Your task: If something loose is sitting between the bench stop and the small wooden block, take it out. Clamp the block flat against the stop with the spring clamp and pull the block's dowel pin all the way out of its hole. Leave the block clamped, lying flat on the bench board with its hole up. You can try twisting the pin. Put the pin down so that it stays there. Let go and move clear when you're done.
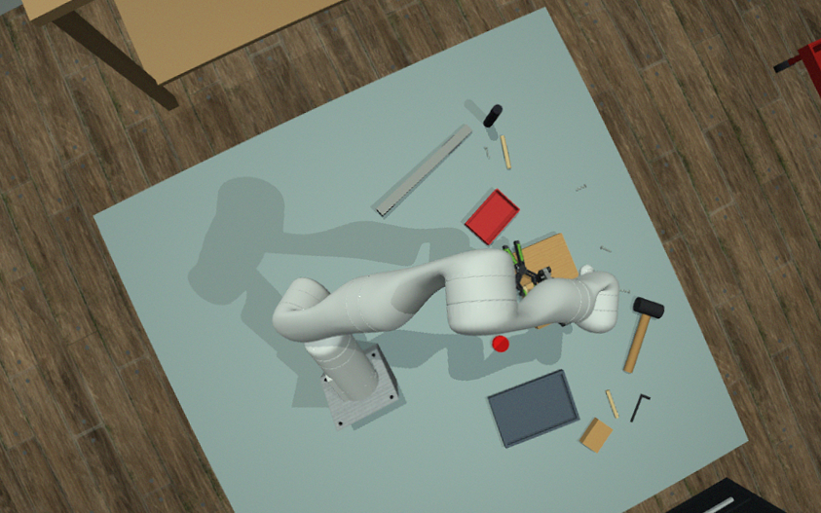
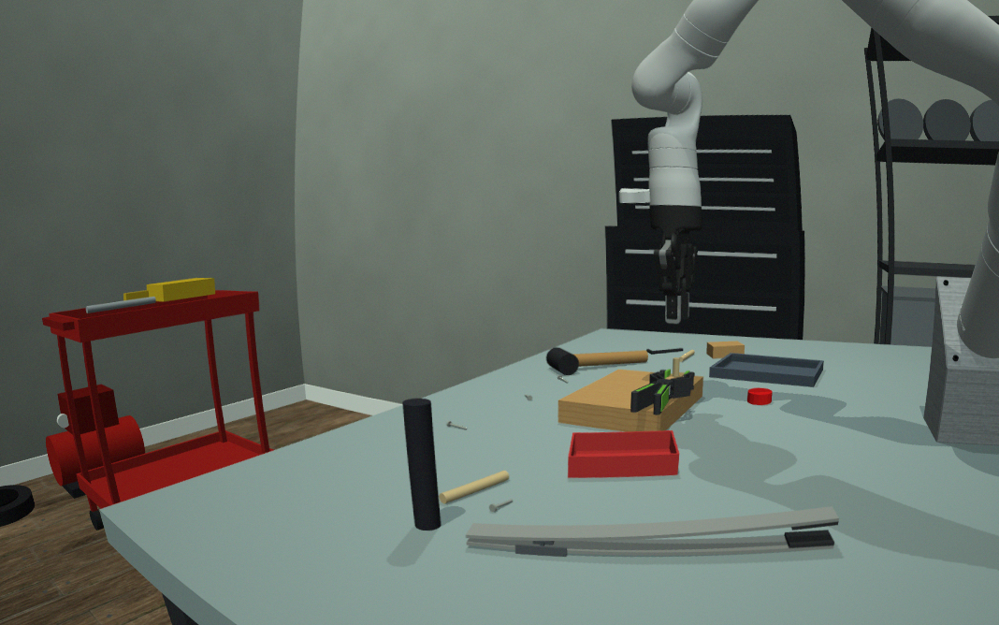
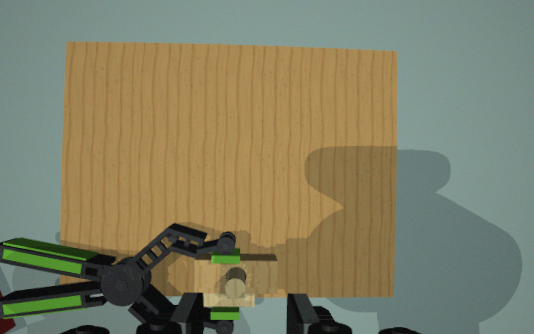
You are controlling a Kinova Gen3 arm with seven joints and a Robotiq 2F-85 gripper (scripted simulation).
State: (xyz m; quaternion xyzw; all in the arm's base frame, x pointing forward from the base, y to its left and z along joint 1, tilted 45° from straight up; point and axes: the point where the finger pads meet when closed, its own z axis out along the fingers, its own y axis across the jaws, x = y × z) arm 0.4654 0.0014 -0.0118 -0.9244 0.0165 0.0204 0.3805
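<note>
Now: the dowel pin 9 cm below my hand. From my hand the other things lie so: red puck: 14 cm below, 12 cm behind, 8 cm to the right; then small wooden block: 11 cm below; then wooden bench board: 12 cm below, 5 cm ahead, 1 cm to the left.
</note>
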